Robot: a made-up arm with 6 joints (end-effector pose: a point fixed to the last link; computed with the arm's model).
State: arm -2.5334 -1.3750 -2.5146 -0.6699 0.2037 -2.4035
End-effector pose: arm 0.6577 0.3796 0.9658 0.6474 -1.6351 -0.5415
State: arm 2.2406 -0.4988 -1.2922 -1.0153 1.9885 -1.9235
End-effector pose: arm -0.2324 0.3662 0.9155 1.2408 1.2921 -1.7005
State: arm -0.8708 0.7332 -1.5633 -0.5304 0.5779 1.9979
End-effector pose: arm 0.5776 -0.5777 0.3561 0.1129 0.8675 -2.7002
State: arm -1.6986 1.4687 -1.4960 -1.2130 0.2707 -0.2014
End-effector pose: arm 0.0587 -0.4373 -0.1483 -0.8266 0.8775 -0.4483
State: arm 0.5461 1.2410 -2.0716 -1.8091 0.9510 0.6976
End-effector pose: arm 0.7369 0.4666 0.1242 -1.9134 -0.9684 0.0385
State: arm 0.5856 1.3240 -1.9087 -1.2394 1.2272 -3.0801
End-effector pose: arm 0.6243 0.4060 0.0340 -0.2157 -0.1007 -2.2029
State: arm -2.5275 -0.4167 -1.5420 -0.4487 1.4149 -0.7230
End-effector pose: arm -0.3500 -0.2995 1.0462 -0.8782 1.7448 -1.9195
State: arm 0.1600 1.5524 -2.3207 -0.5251 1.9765 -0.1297
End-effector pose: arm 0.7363 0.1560 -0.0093 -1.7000 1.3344 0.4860
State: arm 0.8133 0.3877 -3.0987 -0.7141 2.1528 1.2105
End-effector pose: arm 0.3548 0.3365 1.2189 -0.2670 0.2645 -1.3511
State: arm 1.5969 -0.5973 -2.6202 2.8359 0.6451 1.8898
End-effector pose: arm 0.0505 -0.1742 1.3721 0.8212 -1.9900 -2.0095
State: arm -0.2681 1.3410 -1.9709 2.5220 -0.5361 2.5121
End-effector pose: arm 0.6692 -0.2364 0.0632 -1.3994 0.0670 0.4318
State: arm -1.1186 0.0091 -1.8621 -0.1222 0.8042 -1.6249
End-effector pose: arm 0.3597 -0.5222 1.0450 -1.9979 -0.0320 -0.1617
